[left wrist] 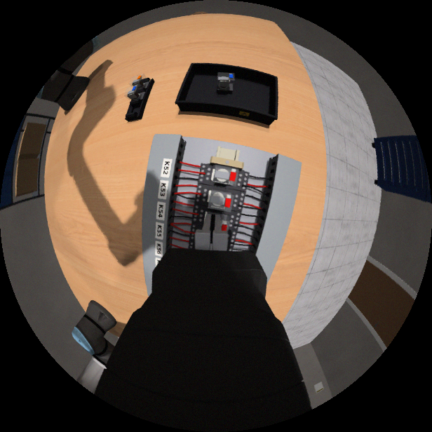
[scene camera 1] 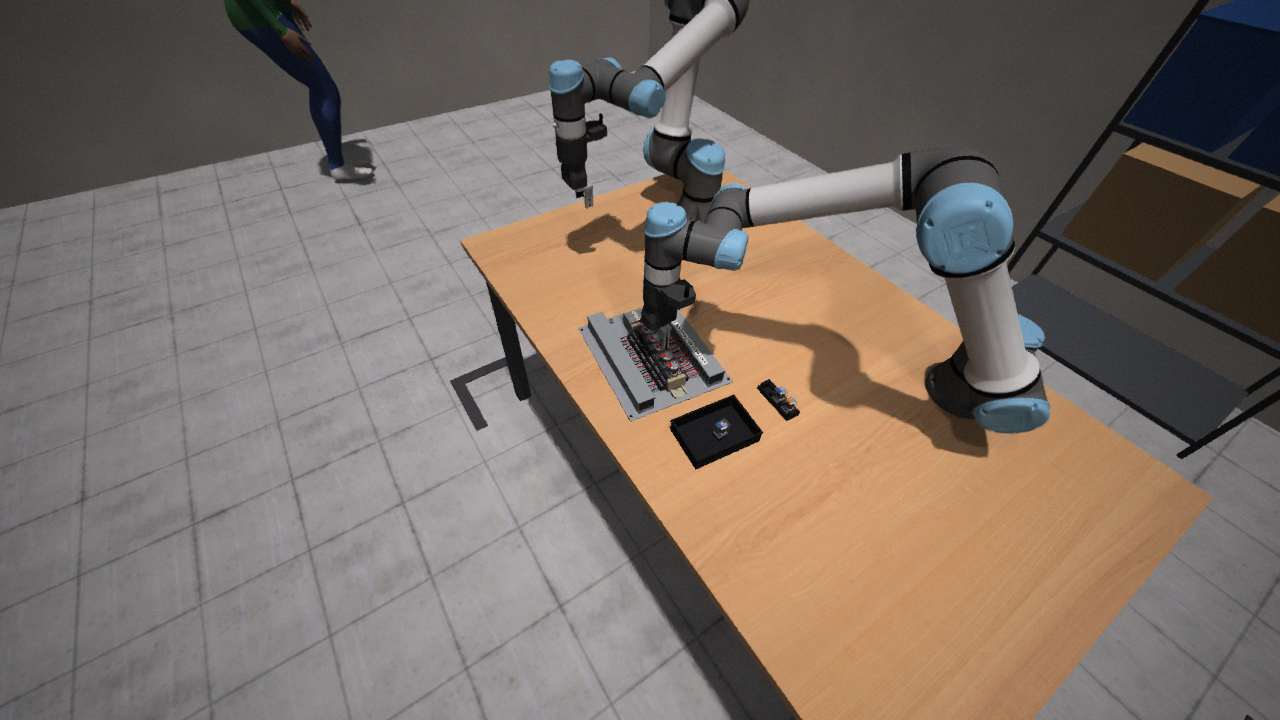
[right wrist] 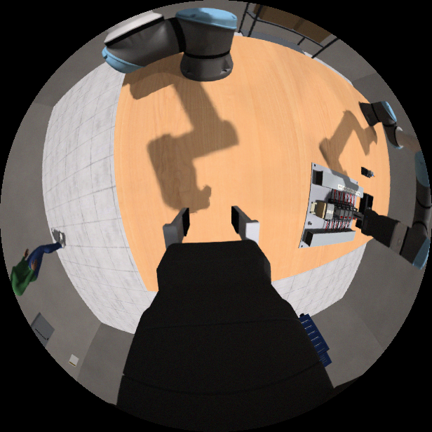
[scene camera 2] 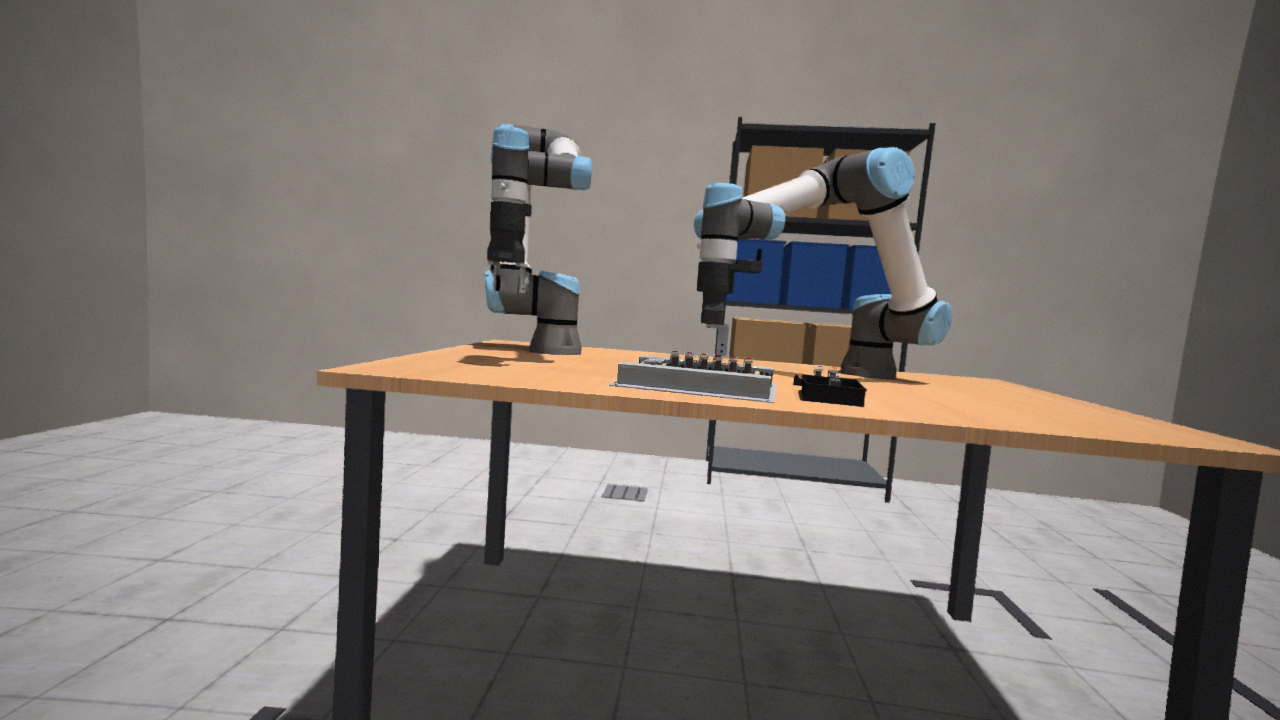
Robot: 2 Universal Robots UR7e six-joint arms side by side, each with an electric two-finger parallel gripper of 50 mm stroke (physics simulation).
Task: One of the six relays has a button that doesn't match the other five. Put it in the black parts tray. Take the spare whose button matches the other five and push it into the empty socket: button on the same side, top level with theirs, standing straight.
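Places are measured from the left arm's base along level axes (x back, y right, z up), in millimetres.
Pixels of known places: left gripper, fingertip midpoint: (scene camera 1: 663,346) (scene camera 2: 721,355); right gripper, fingertip midpoint: (scene camera 1: 584,201) (scene camera 2: 508,291); left arm's base at its link origin: (scene camera 1: 959,392) (scene camera 2: 867,375); right arm's base at its link origin: (scene camera 1: 698,215) (scene camera 2: 555,352).
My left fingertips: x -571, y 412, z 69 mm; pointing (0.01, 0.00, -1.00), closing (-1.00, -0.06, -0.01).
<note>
For each thing: its top centre in the pictures, then the offset to it from my left fingertips.
- relay with a blue button, top centre: (scene camera 1: 723,423) (scene camera 2: 835,375) dy -234, dx +4, dz -22 mm
- black parts tray at its top centre: (scene camera 2: 832,381) (scene camera 1: 716,426) dy -227, dx -5, dz -33 mm
My left gripper (scene camera 1: 662,343) (scene camera 2: 720,351) (left wrist: 212,222) is shut, its fingers nearly together with nothing between them, low over the relay row by a relay with a red button (left wrist: 224,227). Two more red-button relays (left wrist: 223,176) (left wrist: 219,201) stand in the row; the gripper hides part of it in the left wrist view. In scene camera 2 several relays stand at about even height. A relay with a blue button (scene camera 1: 721,428) (left wrist: 225,82) lies in the black parts tray (scene camera 1: 729,448) (left wrist: 210,109). My right gripper (scene camera 1: 584,195) (scene camera 2: 512,279) (right wrist: 210,215) is open and empty, high above the table.
A small black holder (left wrist: 134,112) beside the tray carries a blue-button spare (left wrist: 134,92) and an orange-button spare (left wrist: 140,80). Grey ducts (left wrist: 285,190) flank the relay row, with red and black wires between. A beige end block (left wrist: 227,162) stands at the row's tray end.
</note>
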